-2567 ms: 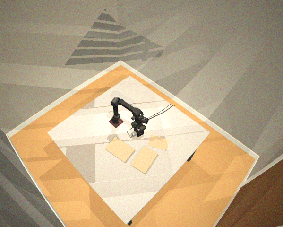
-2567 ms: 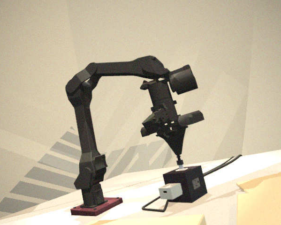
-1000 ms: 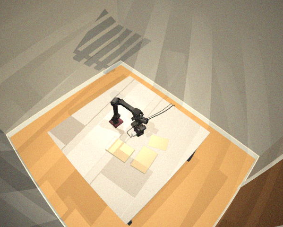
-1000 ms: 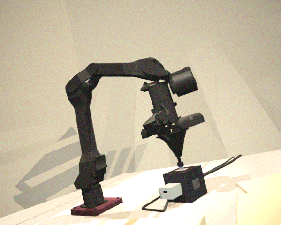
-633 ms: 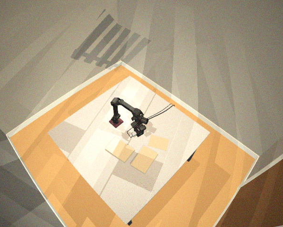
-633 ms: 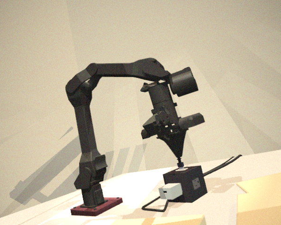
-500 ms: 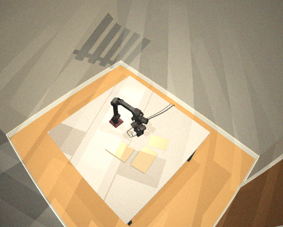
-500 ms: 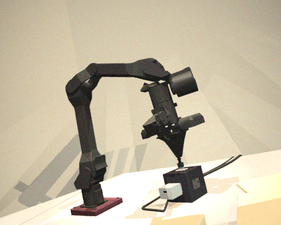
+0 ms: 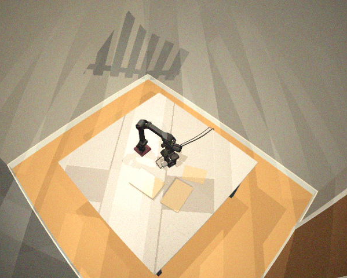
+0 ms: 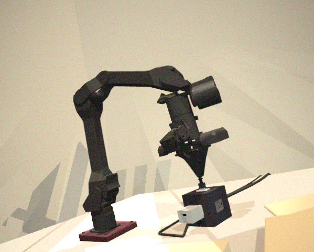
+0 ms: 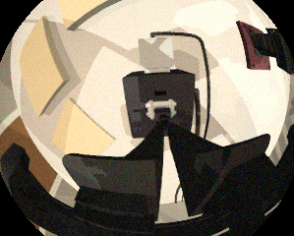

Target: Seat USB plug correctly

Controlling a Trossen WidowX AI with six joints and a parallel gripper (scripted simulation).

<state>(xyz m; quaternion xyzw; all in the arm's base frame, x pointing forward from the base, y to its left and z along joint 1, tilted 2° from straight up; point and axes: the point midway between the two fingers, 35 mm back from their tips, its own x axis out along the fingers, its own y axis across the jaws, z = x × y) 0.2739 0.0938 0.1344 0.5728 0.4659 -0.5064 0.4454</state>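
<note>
My gripper tip is 20 mm above the black USB plug. Also, from my gripper tip: pale socket plate: 40 mm below; then pale sheet: 230 mm ahead, 60 mm to the left, 100 mm below.
</note>
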